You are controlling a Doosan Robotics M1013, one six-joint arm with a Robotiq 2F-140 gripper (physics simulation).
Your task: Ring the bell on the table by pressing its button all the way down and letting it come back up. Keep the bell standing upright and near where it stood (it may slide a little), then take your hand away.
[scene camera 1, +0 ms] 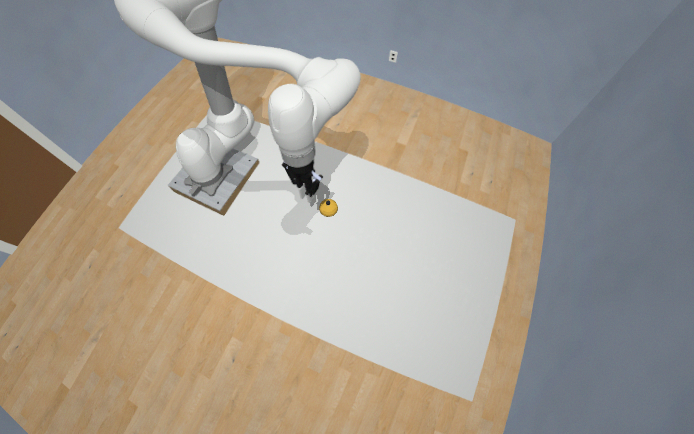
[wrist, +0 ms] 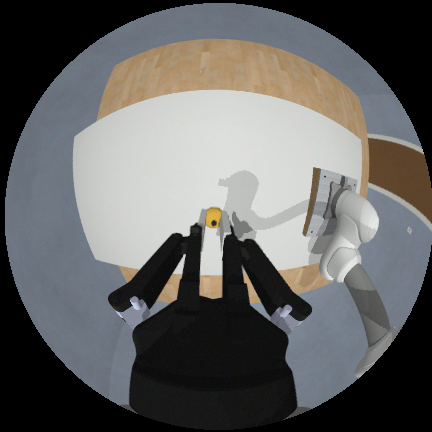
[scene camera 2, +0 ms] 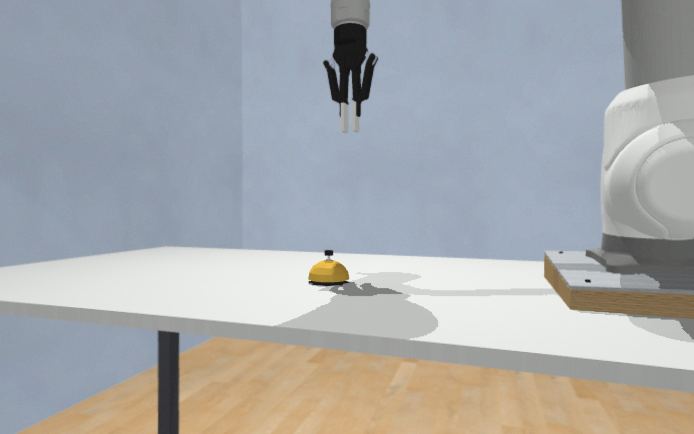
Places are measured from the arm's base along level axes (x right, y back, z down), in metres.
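Pixels of known places: gripper, fingertip midpoint: (scene camera 1: pixel 307 197) (wrist: pixel 212 217) (scene camera 2: pixel 350 131); arm's base at its link origin: (scene camera 1: pixel 208 176) (wrist: pixel 337 200) (scene camera 2: pixel 652 264).
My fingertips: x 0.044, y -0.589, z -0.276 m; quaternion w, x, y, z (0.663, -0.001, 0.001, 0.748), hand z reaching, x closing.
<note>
Ahead of a thing's pixels: the offset from my fingertips to its top centre. Level surfaces: height alone.
The yellow bell @[dz +0.264, dx -0.133, dy -0.005 m] (scene camera 1: pixel 328 209) (scene camera 2: pixel 328 272) (wrist: pixel 213 215) stands upright on the white table @[dz +0.330 m] (scene camera 1: pixel 388 255) (scene camera 2: pixel 230 276) (wrist: pixel 150 150). Its black button @[dz +0.264, dx -0.133, dy -0.005 m] (scene camera 1: pixel 328 203) (scene camera 2: pixel 328 252) (wrist: pixel 214 223) is up on a short stem, with a gap above the dome. My gripper (scene camera 1: pixel 311 193) (scene camera 2: pixel 350 131) (wrist: pixel 212 217) is shut down to a narrow gap, with nothing between its pale fingertips. It points down, high above the table and apart from the bell. In the scene camera 2 view the fingertips are slightly right of the button. In the wrist view the bell shows beyond them, through the gap.
The arm's base stands on a grey and wooden mounting plate (scene camera 1: pixel 223 202) (scene camera 2: pixel 624 301) (wrist: pixel 312 200) on the table. The arm's shadow falls on the table beside the bell. A table leg (scene camera 2: pixel 168 378) shows below the table edge.
</note>
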